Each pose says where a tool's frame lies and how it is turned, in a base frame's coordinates. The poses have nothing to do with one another.
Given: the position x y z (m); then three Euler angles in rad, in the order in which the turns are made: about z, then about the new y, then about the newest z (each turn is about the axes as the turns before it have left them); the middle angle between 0 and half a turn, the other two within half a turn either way.
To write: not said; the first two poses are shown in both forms.
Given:
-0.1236 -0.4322 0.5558 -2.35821 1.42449 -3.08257
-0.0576 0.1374 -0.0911 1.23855 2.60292 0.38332
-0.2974 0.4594 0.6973 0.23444 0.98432 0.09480
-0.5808 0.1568 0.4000 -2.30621 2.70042 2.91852
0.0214 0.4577 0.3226 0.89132 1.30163 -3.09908
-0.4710 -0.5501 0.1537 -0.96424 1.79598 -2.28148
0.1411 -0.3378 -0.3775 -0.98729 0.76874 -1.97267
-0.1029 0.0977 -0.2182 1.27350 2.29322 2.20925
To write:
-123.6 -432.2 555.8 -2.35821 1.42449 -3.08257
-57.6 137.4 -91.1 1.23855 2.60292 0.38332
-297.4 459.4 697.3 0.23444 0.98432 0.09480
-580.8 156.8 400.0 -2.30621 2.70042 2.91852
21.4 457.7 322.6 0.89132 1.30163 -3.09908
-471.0 -550.1 153.7 -0.96424 1.79598 -2.28148
141.1 -337.8 -377.5 -0.98729 0.76874 -1.97267
-102.9 97.7 -218.2 1.27350 2.29322 2.20925

